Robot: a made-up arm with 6 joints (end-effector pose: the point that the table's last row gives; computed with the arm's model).
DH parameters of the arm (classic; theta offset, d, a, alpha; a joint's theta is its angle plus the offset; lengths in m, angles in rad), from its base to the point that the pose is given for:
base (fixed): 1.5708 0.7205 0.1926 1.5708
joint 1: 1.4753 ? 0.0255 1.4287
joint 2: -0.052 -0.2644 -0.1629 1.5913
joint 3: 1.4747 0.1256 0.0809 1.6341
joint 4: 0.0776 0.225 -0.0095 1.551
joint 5: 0 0.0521 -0.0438 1.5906
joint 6: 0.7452 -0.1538 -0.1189 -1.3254
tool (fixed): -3.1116 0.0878 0 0
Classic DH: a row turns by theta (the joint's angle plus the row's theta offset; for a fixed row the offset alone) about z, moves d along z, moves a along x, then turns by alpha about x.
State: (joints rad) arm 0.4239 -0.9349 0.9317 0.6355 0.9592 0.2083
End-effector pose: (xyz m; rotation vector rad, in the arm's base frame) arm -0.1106 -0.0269 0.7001 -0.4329 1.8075 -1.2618
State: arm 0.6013 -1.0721 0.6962 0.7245 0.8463 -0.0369
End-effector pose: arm -0.0973 -0.0462 0.7010 -0.4972 1.4466 -1.0089
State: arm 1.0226 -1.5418 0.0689 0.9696 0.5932 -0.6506
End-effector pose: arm -0.1972 -0.0488 0.6811 -0.3667 0.2494 -0.9648
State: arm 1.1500 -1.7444 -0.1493 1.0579 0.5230 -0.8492
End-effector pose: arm -0.2691 -0.0136 0.6377 -0.3362 -0.1763 -1.1410
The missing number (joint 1, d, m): -0.1046
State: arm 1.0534 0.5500 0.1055 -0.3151 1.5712 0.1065
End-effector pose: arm -0.3232 0.0348 0.4619 0.5535 2.6289 1.5477
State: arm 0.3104 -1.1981 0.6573 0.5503 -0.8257 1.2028
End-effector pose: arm -0.2892 0.2268 0.5997 1.5051 0.3577 -2.2241
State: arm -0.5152 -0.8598 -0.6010 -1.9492 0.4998 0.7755
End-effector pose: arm -0.4564 -0.0626 0.8041 -1.9749 -2.3793 0.1502
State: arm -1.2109 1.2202 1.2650 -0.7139 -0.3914 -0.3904
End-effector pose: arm -0.0702 0.3656 0.6798 0.9714 0.5615 1.2556
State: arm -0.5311 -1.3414 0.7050 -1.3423 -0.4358 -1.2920
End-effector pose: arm -0.3524 0.0952 0.7585 0.1585 0.4382 -2.5716
